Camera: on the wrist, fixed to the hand. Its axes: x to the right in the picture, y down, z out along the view.
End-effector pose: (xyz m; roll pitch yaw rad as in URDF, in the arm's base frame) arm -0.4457 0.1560 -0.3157 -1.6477 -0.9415 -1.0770
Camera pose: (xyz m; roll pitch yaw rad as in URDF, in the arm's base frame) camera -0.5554 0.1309 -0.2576 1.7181 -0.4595 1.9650
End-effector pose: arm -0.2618 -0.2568 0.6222 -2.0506 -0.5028 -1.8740
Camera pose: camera -0.3291 -0.2141 0.7207 2.2611 -0.7488 0.5763
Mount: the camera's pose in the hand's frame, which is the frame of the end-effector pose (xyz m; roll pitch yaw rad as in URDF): 0.0294 -0.0499 -0.1127 0.0902 -0.0134 -1.7380
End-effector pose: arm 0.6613 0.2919 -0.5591 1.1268 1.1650 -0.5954
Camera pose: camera 0.6449 0.4001 -0.6230 -1.3041 0.1976 3.0065
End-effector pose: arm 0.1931 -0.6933 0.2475 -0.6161 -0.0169 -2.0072
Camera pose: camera 0.0843 -0.6762 0.1849 0.2289 -0.6160 2.4876
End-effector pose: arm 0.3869 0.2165 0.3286 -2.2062 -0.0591 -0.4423
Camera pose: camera 0.3816 0.1514 0.4372 2.9236 -0.8857 1.4710
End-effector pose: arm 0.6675 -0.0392 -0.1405 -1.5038 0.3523 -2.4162
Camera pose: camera 0.5591 0.0195 -0.1110 -1.2174 -1.3786 -2.6954
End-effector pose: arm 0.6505 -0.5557 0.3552 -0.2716 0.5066 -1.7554
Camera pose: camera 0.5773 -0.5212 0.2577 -0.3927 -0.3292 2.9455
